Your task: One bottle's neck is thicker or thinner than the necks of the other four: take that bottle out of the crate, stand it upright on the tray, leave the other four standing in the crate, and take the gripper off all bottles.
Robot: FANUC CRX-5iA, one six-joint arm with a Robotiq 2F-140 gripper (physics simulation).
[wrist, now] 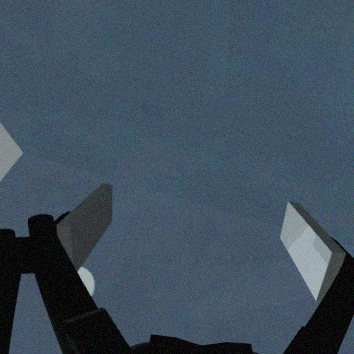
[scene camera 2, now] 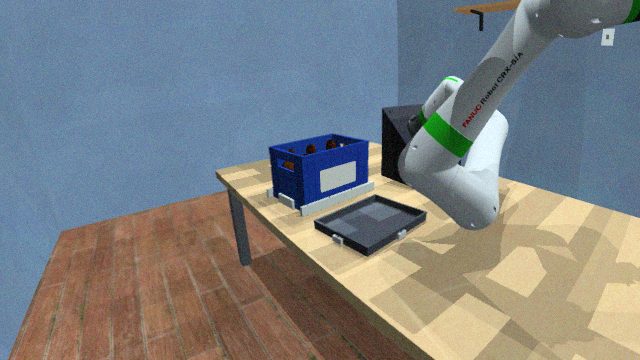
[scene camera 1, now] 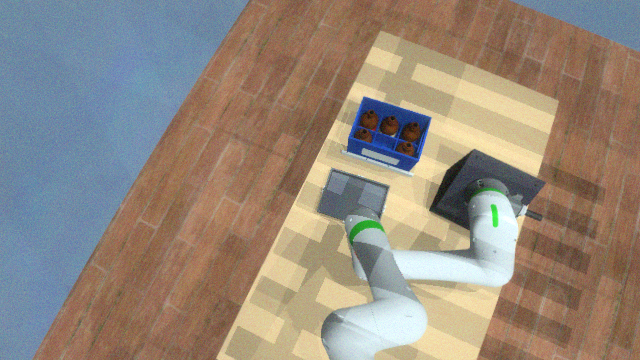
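Pixels of known places: gripper, fingertip midpoint: [wrist: 197, 211]; arm's base, origin of the base link: [scene camera 1: 485, 196].
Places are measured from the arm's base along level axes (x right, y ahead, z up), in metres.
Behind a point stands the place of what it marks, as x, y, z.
Observation:
A blue crate [scene camera 1: 410, 164] @(0.025, 0.281, -0.068) [scene camera 2: 311, 181] @(0.005, 0.508, -0.081) holds the five brown bottles upright. Three stand in the far row: a left bottle [scene camera 1: 369, 121] @(0.119, 0.494, -0.051), a middle bottle [scene camera 1: 389, 126] @(0.131, 0.414, -0.050) and a right bottle [scene camera 1: 412, 132] @(0.142, 0.323, -0.044). In the near row are a left bottle [scene camera 1: 363, 135] @(0.040, 0.491, -0.016) and a right bottle [scene camera 1: 406, 149] @(0.057, 0.321, -0.024); the compartment between them is empty. Neck thickness is too small to compare. The dark tray [scene camera 1: 352, 194] @(-0.154, 0.442, -0.171) [scene camera 2: 370, 225] @(-0.179, 0.443, -0.171) is empty where it shows; the arm hides its corner in scene camera 1. My gripper [wrist: 197, 211] @(-0.828, 0.094, 0.435) is open and empty in the wrist view, away from the bottles, and faces a blue wall.
Pale rails [scene camera 1: 377, 163] @(0.004, 0.399, -0.147) [scene camera 2: 337, 199] @(0.001, 0.419, -0.162) edge the crate, between it and the tray. The dark wedge-shaped arm base [scene camera 1: 452, 187] @(-0.013, 0.116, -0.017) [scene camera 2: 392, 145] @(0.047, 0.124, -0.043) stands right of the crate. The arm's white elbow [scene camera 2: 470, 200] @(-0.402, 0.338, -0.054) hangs beside the tray. A wooden shelf [scene camera 2: 487, 7] is on the wall.

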